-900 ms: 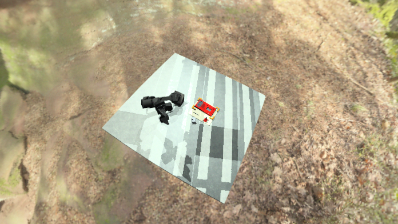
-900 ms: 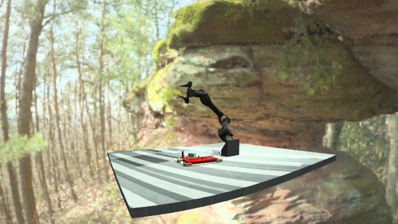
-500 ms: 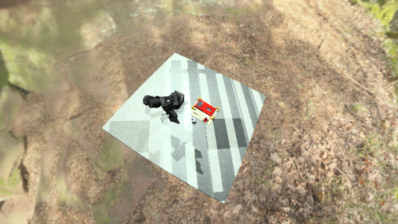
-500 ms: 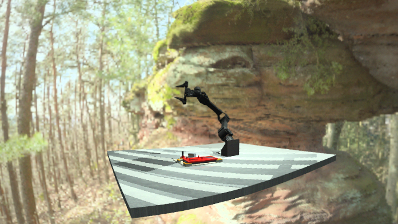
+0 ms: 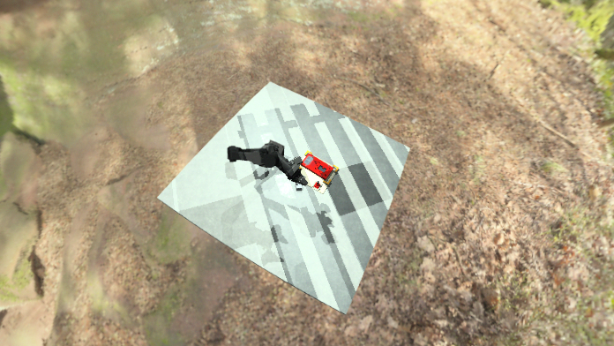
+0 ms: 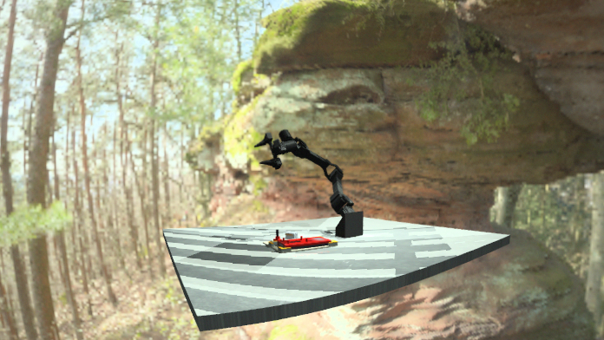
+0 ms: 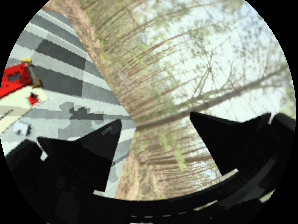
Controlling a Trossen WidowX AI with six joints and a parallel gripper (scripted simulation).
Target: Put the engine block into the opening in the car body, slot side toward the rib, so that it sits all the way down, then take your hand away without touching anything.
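Right now my gripper tip is 39 cm above the grey engine block, 18 cm to the right of it and 8 cm past it.
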